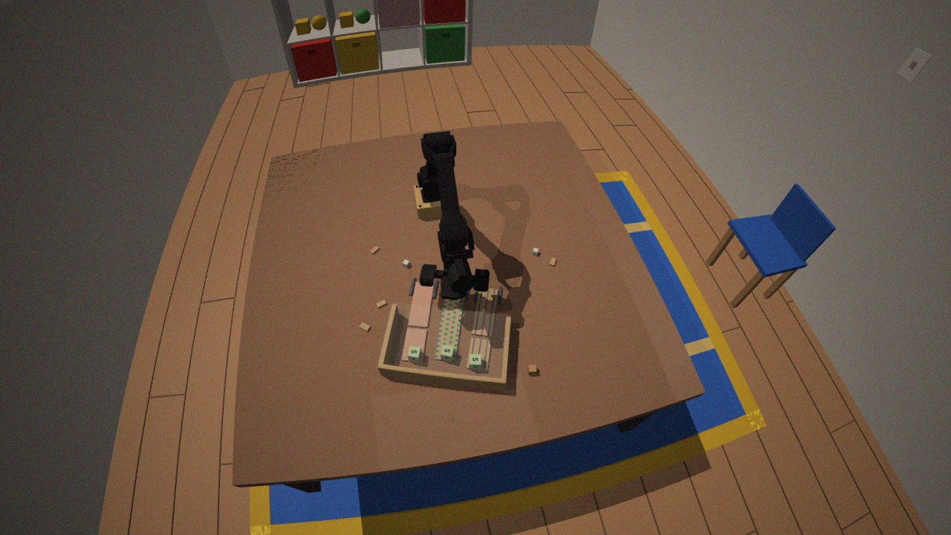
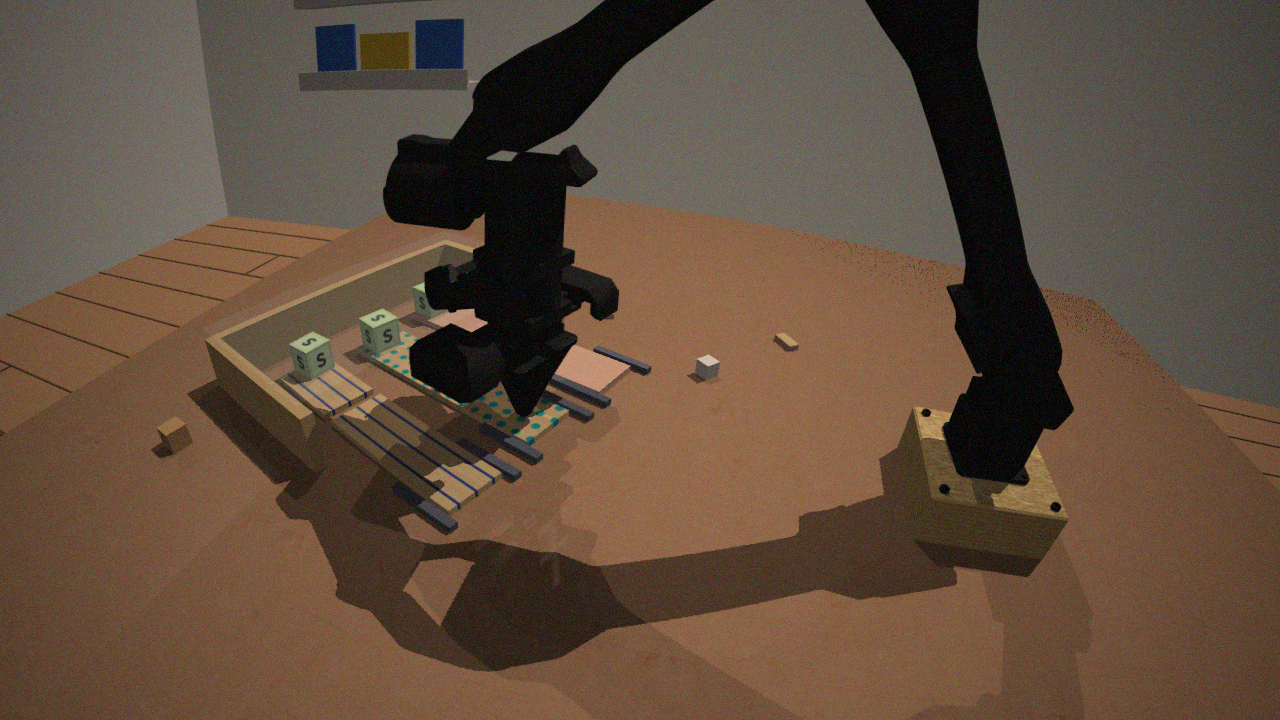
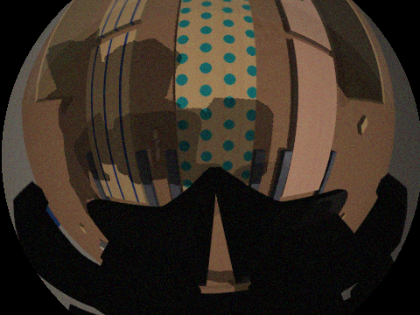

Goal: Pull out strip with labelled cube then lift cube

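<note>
My gripper tip is now 9 cm short of the teal-dotted strip and 3 cm to the left of it.
</note>
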